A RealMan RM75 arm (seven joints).
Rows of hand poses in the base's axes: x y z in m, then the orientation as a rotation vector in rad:
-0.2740, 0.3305, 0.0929, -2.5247, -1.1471, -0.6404
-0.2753, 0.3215, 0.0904, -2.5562, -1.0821, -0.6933
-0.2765, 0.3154, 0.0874, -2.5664, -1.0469, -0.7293
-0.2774, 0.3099, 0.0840, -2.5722, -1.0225, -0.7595
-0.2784, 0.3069, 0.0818, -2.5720, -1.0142, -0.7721
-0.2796, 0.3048, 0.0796, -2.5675, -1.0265, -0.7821
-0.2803, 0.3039, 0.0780, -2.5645, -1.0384, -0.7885
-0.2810, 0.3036, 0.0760, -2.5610, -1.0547, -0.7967
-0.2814, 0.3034, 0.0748, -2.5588, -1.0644, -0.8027
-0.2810, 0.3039, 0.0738, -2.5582, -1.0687, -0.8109
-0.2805, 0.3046, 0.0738, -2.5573, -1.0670, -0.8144
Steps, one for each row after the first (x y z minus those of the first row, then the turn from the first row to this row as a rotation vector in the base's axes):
-0.0013, -0.0090, -0.0025, 0.0094, -0.0261, -0.0566
-0.0025, -0.0151, -0.0055, 0.0197, -0.0446, -0.0854
-0.0034, -0.0206, -0.0089, 0.0278, -0.0610, -0.1056
-0.0044, -0.0236, -0.0111, 0.0324, -0.0679, -0.1119
-0.0056, -0.0257, -0.0133, 0.0312, -0.0770, -0.1048
-0.0063, -0.0266, -0.0149, 0.0287, -0.0837, -0.0980
-0.0070, -0.0269, -0.0169, 0.0247, -0.0925, -0.0889
-0.0074, -0.0271, -0.0181, 0.0224, -0.0986, -0.0836
-0.0070, -0.0266, -0.0191, 0.0214, -0.1052, -0.0823
-0.0065, -0.0259, -0.0191, 0.0230, -0.1071, -0.0834

